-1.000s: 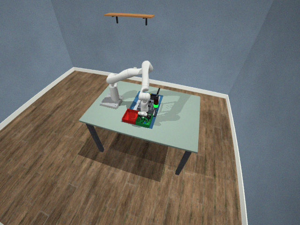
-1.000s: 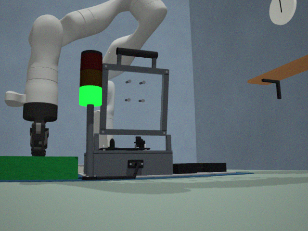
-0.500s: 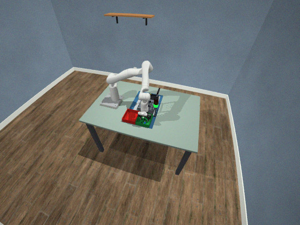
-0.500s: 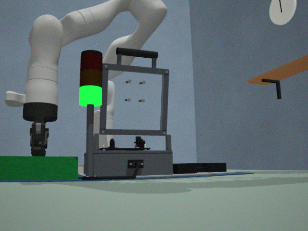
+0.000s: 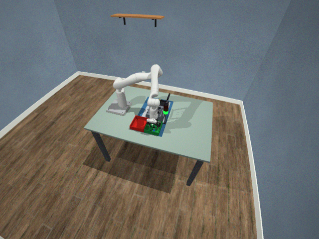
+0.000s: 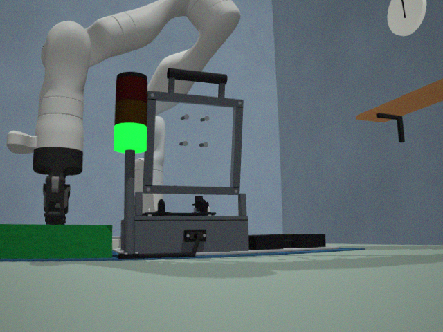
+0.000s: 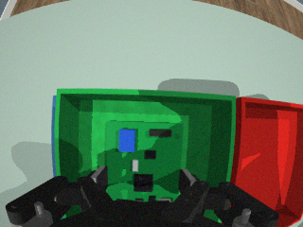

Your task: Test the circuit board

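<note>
Now: the green bin right at my hand. From my hand the other things lie so: red bin: 15 cm behind, 3 cm to the right; green circuit board: 1 cm below; clear lid: 21 cm to the left, 17 cm above, 3 cm ahead.
</note>
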